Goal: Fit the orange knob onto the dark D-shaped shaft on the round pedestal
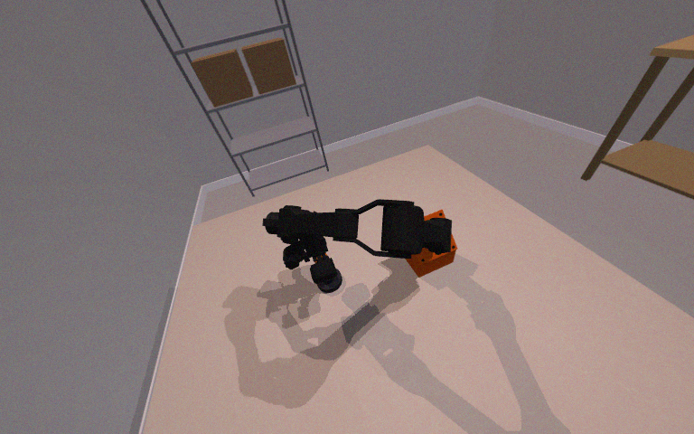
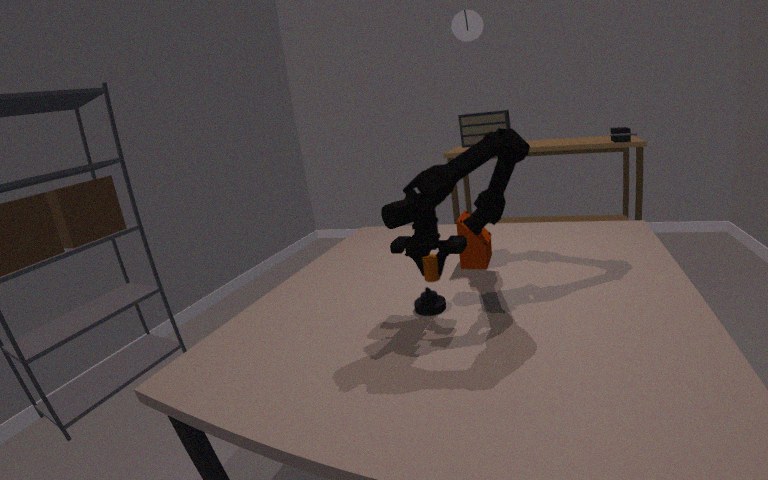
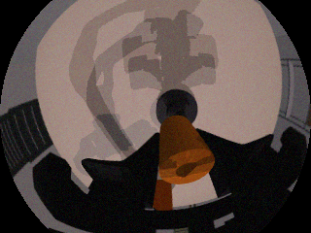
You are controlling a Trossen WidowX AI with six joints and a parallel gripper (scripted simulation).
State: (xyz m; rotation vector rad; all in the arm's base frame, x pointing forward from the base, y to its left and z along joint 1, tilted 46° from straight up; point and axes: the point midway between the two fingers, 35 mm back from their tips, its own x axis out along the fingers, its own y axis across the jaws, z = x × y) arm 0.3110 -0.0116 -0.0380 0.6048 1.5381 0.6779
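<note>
The dark round pedestal is 10 mm to the right of my gripper tip and 60 mm below it. Also, from my gripper tip: orange knob 20 mm above.
</note>
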